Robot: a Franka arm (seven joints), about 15 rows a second.
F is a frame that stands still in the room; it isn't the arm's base.
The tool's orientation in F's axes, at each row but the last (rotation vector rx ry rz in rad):
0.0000 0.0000 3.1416
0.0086 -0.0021 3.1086
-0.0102 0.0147 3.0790
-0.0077 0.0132 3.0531
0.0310 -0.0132 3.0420
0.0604 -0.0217 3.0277
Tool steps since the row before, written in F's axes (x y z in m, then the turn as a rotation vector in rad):
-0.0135 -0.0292 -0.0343 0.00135 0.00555 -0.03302
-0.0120 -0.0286 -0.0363 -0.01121 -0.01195 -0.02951
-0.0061 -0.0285 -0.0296 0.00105 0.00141 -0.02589
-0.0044 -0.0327 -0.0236 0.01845 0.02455 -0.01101
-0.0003 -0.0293 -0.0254 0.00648 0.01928 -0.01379
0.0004 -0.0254 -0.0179 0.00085 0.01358 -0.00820
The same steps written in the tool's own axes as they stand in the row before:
0.0135 0.0292 -0.0343 -0.00135 -0.00555 -0.03302
0.0108 0.0290 -0.0363 0.01065 0.01235 -0.02955
0.0045 0.0285 -0.0298 -0.00078 -0.00171 -0.02588
0.0016 0.0328 -0.0239 -0.01615 -0.02618 -0.01088
-0.0031 0.0294 -0.0251 -0.00482 -0.01972 -0.01384
-0.0040 0.0254 -0.0174 0.00035 -0.01349 -0.00838

